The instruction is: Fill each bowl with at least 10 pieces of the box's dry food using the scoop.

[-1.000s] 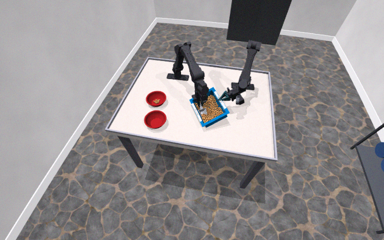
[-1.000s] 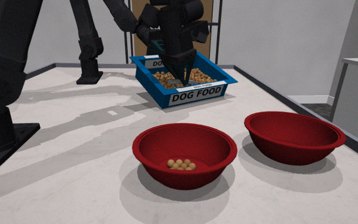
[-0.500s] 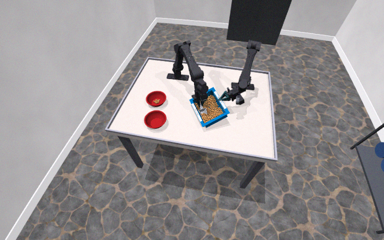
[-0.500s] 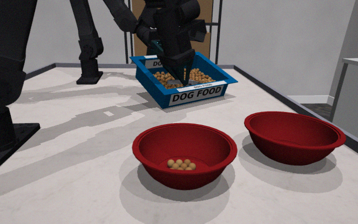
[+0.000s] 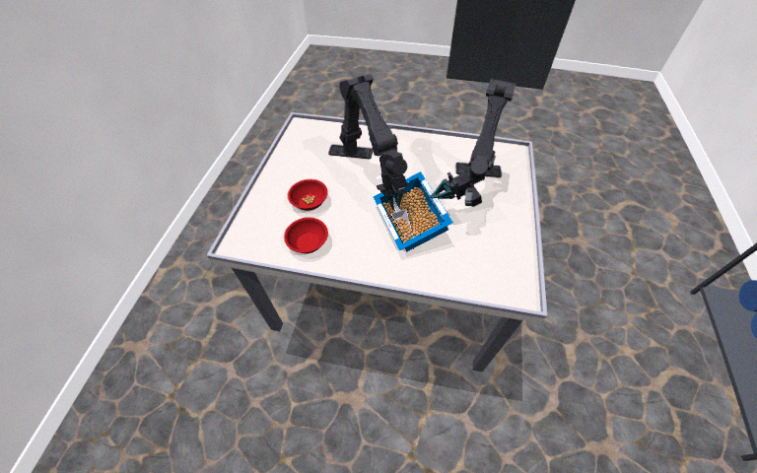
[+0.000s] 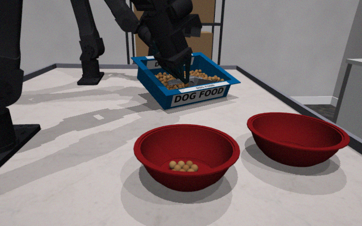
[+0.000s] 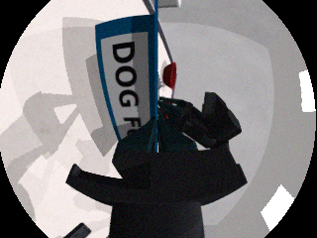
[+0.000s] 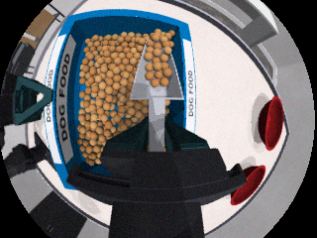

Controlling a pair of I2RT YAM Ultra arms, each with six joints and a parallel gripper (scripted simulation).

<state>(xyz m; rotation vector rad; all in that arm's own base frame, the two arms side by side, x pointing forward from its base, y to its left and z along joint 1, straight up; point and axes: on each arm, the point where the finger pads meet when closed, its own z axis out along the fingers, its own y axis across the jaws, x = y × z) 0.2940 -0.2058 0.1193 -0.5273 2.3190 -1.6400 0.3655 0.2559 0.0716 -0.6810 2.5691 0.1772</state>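
Now: right hand 4 cm short of the grey scoop, 2 cm to the right of it and 1 cm above it. The rest, counted from my right hand: blue dog food box: 6 cm to the left, 1 cm ahead.
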